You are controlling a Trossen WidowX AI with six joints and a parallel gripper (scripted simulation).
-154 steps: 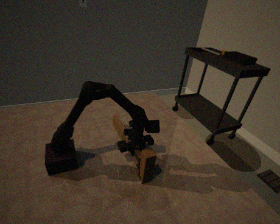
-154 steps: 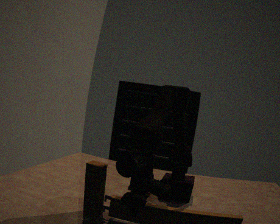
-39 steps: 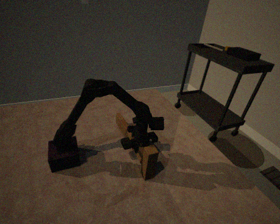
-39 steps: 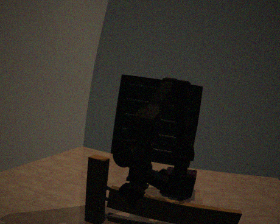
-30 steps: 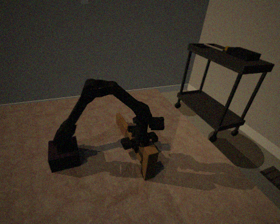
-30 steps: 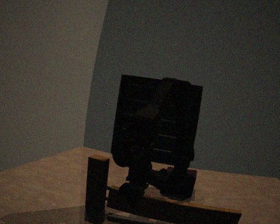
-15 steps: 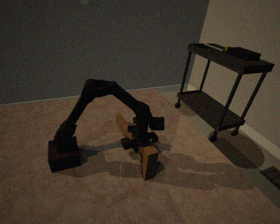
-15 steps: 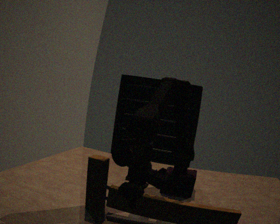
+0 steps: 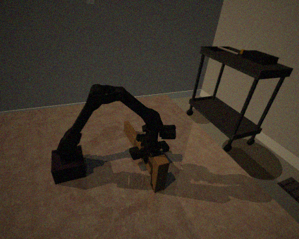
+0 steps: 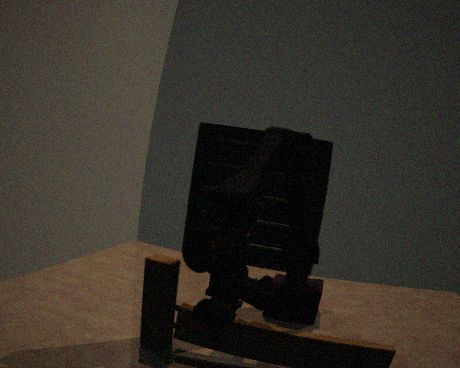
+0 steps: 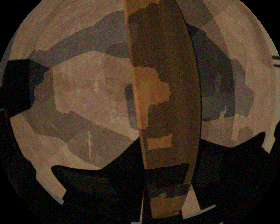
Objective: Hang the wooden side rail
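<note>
The headboard post lies 12 cm to the right of my gripper tip and 4 cm above it.
</note>
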